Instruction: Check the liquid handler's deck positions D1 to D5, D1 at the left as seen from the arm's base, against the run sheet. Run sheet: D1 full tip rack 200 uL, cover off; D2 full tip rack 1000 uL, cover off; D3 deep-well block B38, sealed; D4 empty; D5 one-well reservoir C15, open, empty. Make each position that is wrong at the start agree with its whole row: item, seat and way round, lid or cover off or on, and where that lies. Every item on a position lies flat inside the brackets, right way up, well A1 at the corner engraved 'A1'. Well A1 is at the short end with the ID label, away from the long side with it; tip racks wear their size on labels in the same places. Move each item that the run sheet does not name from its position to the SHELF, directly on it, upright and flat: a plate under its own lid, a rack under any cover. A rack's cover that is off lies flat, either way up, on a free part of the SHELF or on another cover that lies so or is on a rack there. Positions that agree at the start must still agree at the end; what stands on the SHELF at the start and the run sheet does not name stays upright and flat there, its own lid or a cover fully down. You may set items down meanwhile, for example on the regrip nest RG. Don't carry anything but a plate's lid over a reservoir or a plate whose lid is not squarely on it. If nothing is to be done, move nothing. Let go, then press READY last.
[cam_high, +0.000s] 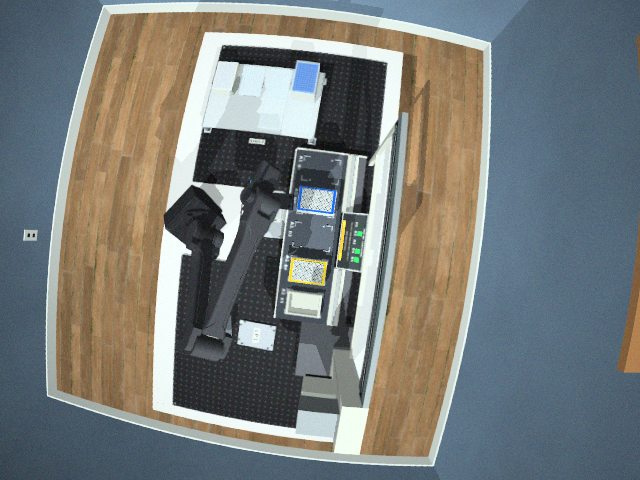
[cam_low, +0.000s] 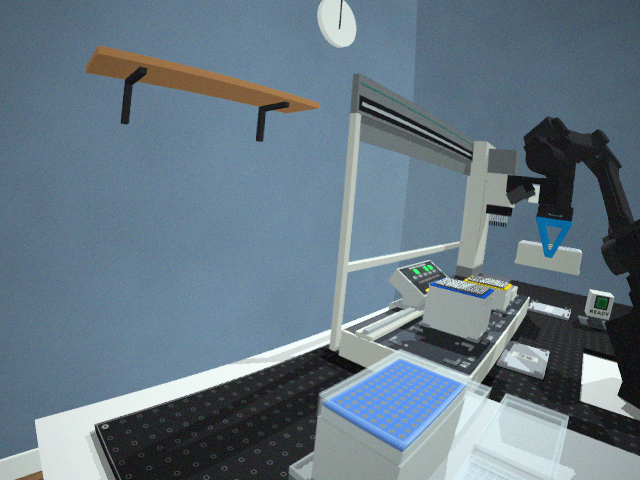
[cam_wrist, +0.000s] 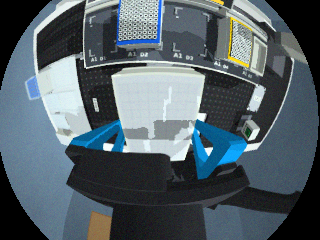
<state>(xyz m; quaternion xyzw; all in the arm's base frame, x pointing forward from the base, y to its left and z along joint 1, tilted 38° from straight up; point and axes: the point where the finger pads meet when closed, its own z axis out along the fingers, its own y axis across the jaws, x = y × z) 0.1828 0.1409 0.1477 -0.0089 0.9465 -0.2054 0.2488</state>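
Right now my hand is 160 mm short of the blue-rimmed tip rack, 10 mm to the right of it and 130 mm above it. From my hand the other things lie so: regrip nest: 30 mm to the right, 250 mm below; then yellow-rimmed tip rack: 120 mm ahead, 230 mm to the right, 150 mm below; then white deep-well block: 10 mm below.
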